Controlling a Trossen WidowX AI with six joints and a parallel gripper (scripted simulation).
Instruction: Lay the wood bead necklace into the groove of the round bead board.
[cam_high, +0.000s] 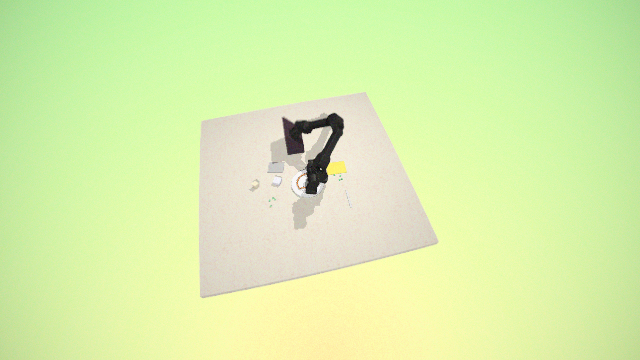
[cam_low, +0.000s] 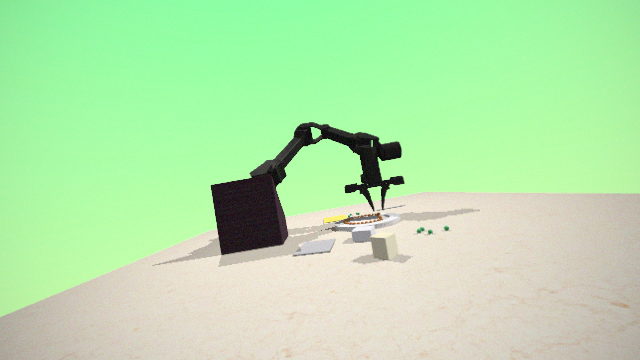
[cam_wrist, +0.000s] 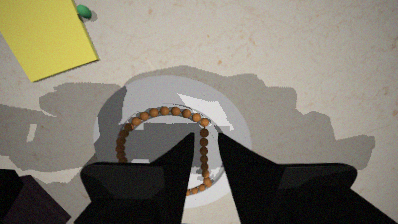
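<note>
Now: the round white bead board 5 cm behind my gripper tip, 3 cm to the right of it and 2 cm below it. Round my gripper tip: thin white strip (19 cm to the left, 10 cm ahead, 2 cm below); yellow card (16 cm to the left, 14 cm behind, 3 cm below); grey flat plate (21 cm to the right, 21 cm behind, 3 cm below).
</note>
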